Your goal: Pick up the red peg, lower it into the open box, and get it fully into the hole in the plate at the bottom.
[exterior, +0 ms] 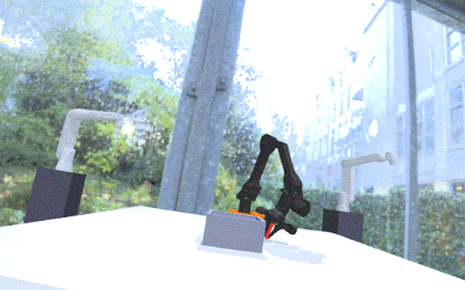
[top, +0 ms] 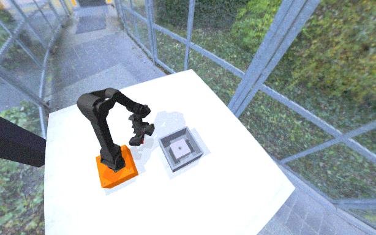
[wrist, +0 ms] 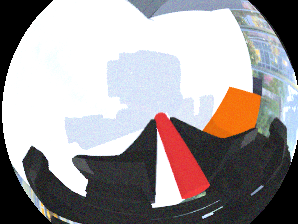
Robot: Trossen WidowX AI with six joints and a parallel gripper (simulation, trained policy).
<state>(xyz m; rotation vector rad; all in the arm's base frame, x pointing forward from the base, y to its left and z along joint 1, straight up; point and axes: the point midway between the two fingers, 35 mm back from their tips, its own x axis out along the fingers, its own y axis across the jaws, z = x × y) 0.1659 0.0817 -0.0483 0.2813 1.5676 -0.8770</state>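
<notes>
Now: the pale plate 18 cm to the right of my gripper tip, 16 cm ahead of it and 4 cm above it. Round my gripper tip: red peg: 3 cm above, 1 cm to the left, 1 cm ahead; grey box: 18 cm to the right, 16 cm ahead, 2 cm above.
</notes>
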